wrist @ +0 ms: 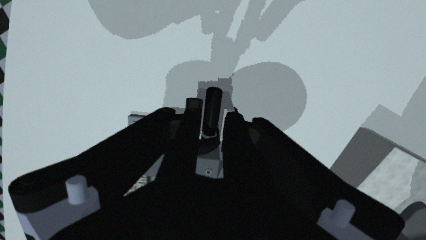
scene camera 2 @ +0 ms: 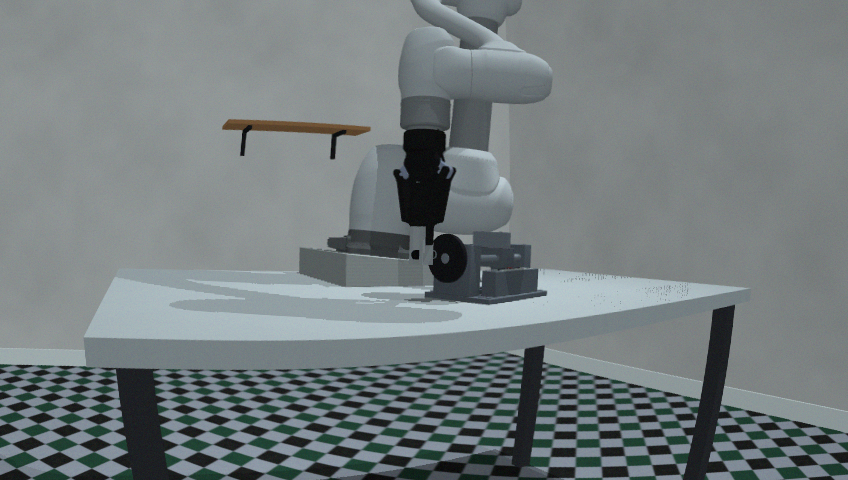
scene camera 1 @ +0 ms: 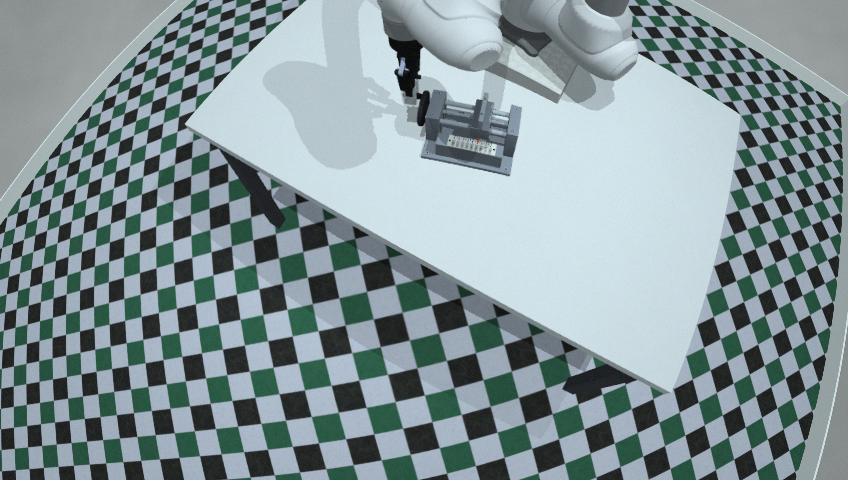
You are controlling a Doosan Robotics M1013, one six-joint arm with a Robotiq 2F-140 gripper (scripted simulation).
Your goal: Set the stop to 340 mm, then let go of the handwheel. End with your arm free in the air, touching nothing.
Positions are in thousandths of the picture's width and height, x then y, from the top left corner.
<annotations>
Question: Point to a stop carriage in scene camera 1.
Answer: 564, 272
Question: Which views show my gripper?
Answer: The wrist view, scene camera 2 and scene camera 1: all of them.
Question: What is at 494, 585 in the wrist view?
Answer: A black handwheel.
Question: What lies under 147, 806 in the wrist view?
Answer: My gripper.
</annotations>
